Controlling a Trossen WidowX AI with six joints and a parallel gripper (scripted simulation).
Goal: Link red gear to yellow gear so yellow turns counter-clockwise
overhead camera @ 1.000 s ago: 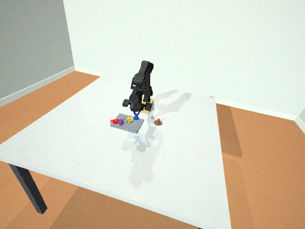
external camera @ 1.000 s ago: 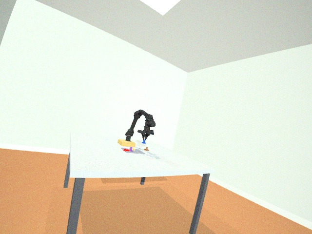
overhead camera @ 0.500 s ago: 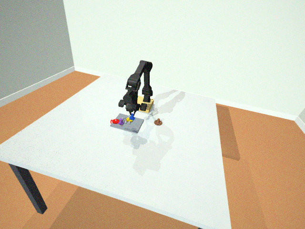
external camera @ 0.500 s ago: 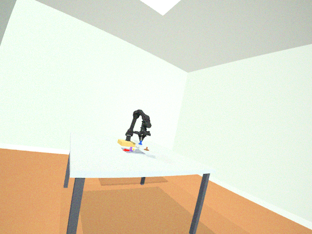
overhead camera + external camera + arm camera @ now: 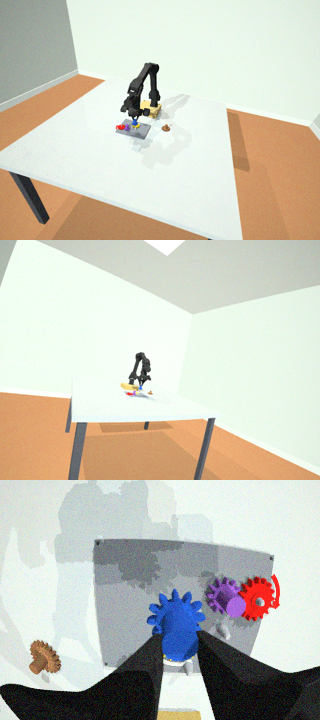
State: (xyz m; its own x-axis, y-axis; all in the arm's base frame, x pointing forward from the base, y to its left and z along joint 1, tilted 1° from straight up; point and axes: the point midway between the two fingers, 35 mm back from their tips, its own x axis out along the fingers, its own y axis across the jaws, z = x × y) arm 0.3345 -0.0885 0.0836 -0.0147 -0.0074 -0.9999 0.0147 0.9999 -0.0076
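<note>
My gripper tip is now 10 mm past the purple gear, 60 mm to the left of it and 80 mm above it. Also, from my gripper tip: blue gear: 10 mm below; then yellow gear: 60 mm behind, 80 mm below; then red gear: 10 mm behind, 100 mm to the right, 80 mm below.
</note>
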